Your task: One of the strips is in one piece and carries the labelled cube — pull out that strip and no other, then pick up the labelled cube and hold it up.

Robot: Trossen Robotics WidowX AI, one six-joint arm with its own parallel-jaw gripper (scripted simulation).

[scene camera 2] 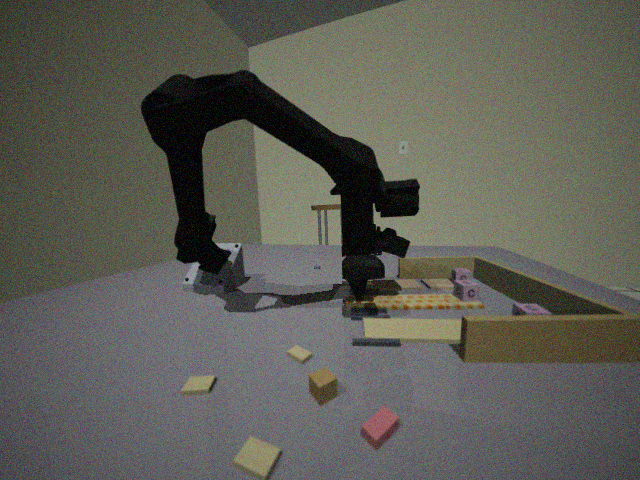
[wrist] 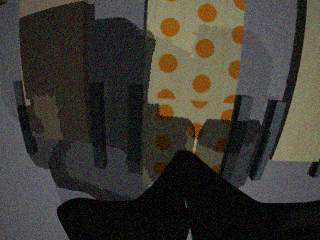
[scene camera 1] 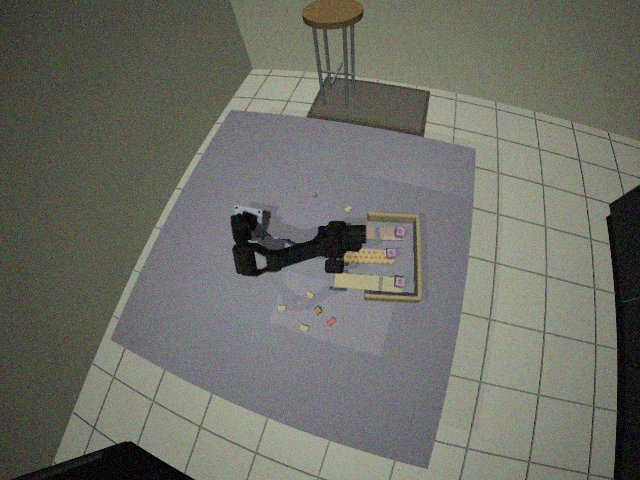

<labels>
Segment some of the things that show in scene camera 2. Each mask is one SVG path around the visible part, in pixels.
My gripper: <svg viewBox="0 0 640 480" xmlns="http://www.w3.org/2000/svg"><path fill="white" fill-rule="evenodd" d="M374 218L342 219L342 257L347 256L342 261L342 279L348 281L358 302L362 302L364 299L368 279L385 278L385 265L376 255L382 255L383 251L397 255L400 258L405 258L410 243L407 239L397 236L397 232L394 229L386 228L382 232L380 227L377 226L376 230Z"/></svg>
A tan cube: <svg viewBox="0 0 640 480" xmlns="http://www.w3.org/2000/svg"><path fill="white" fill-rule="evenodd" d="M327 367L323 367L308 375L309 392L320 407L338 396L337 378Z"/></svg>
A pink block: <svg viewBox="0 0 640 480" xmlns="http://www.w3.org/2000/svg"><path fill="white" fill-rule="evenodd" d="M385 406L362 425L362 437L376 452L399 428L399 417Z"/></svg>
</labels>
